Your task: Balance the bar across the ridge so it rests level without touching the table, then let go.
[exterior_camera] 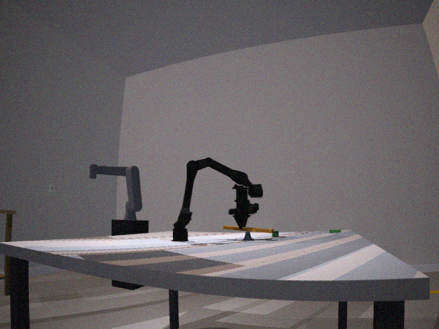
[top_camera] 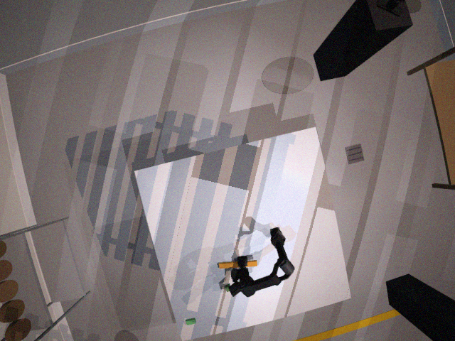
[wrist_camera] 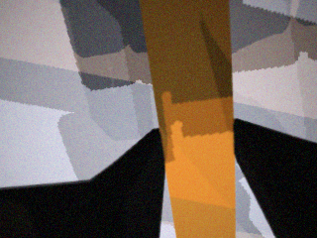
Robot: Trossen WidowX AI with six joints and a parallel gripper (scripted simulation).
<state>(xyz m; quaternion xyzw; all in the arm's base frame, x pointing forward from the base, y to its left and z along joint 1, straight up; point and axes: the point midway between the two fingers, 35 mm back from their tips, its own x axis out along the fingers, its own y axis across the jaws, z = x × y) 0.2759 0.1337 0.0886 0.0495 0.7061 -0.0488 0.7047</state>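
The orange bar lies 30 mm ahead of my gripper tip.
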